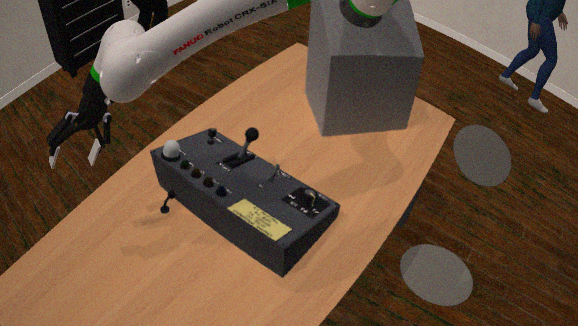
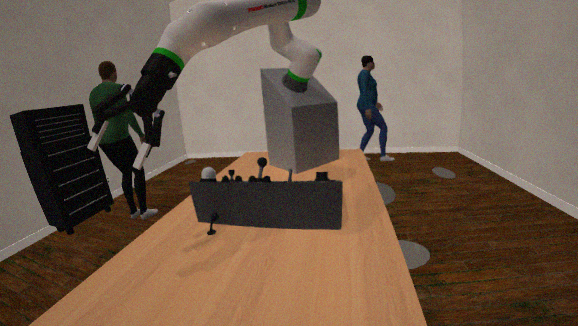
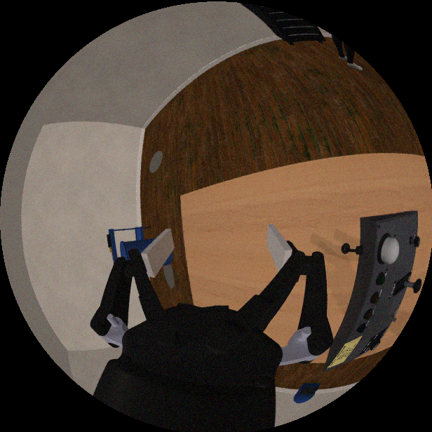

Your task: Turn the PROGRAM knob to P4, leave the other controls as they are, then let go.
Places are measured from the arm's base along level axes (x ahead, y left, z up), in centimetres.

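Pixels of known places: gripper, between the fingertips: (image 1: 71, 163) (image 2: 115, 159); arm's base, origin of its link: (image 1: 360, 8) (image 2: 294, 84).
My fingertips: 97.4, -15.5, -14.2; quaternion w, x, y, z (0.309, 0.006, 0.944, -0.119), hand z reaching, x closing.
Ahead of a thing's pixels: the offset from my fingertips to its top centre, as dx, dy, dz. "spot": to the spot under its first point.
The dark control panel (image 1: 220, 215) (image 2: 270, 205) (image 3: 367, 270) stands on the table. The PROGRAM knob {-50.6, +37.6, -18.9} (image 1: 310, 193) (image 2: 321, 176) is on its top, at the end away from the white dome {spot: -29.9, +4.7, -12.9} (image 1: 171, 149) (image 2: 208, 173) (image 3: 390, 249). The P labels beside the knob are too blurred to tell which one it points at. A ball-topped lever {-53.1, +13.1, -14.9} (image 1: 251, 134) (image 2: 262, 162) stands upright, and a small toggle {-50.0, +25.6, -18.7} (image 1: 276, 171) (image 2: 290, 175) stands between it and the knob. My gripper (image 1: 73, 156) (image 2: 118, 148) (image 3: 218, 237) is open and empty, raised beyond the dome end, far from the knob and touching no control.
A yellow note {spot: -34.6, +36.5, -16.9} (image 1: 260, 219) (image 3: 344, 352) lies on the panel. A small lever {spot: -21.5, +7.1, -31.0} (image 1: 165, 209) (image 2: 211, 231) (image 3: 346, 248) sticks out of its side. The grey pedestal (image 1: 370, 95) (image 2: 312, 130) stands behind. Two people (image 2: 116, 120) (image 2: 368, 95) and a black cabinet (image 2: 70, 165) are beyond the table.
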